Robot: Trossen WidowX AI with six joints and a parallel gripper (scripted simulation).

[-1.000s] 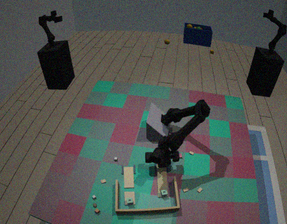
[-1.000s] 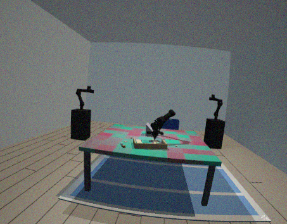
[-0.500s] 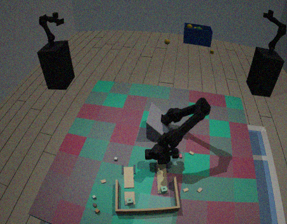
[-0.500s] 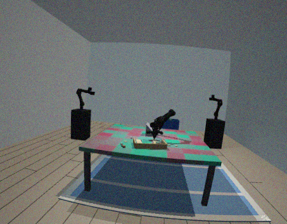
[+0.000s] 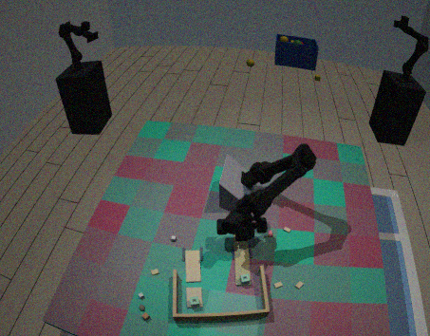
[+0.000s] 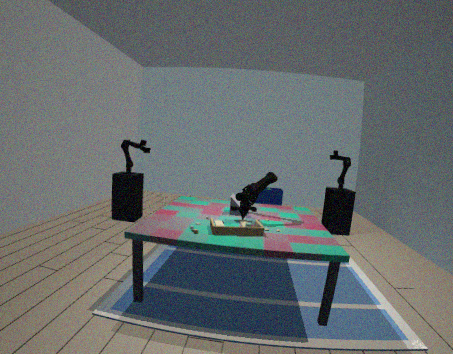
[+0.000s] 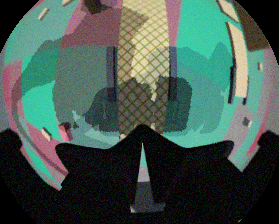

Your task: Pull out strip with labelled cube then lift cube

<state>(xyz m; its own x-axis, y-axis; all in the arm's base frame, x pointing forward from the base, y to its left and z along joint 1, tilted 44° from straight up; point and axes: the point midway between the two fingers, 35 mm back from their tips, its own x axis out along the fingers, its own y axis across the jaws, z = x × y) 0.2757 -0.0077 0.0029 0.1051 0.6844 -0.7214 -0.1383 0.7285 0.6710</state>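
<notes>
Now: the strip 90 mm ahead of my gripper tip and 10 mm to the left of it.
</notes>
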